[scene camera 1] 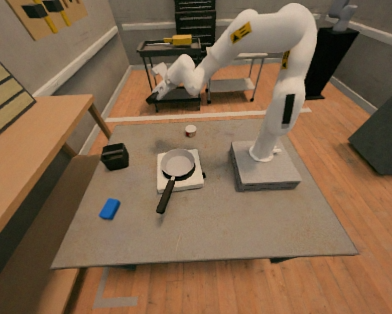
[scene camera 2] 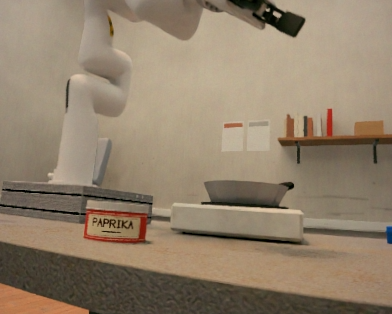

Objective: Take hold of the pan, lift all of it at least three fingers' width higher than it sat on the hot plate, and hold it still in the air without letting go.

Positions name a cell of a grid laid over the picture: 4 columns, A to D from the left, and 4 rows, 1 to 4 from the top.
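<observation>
A grey pan (scene camera 2: C3) (scene camera 1: B3) is visible in scene camera 2 and scene camera 1. A hot plate (scene camera 2: C3) (scene camera 1: B3) is visible in the same views.
</observation>
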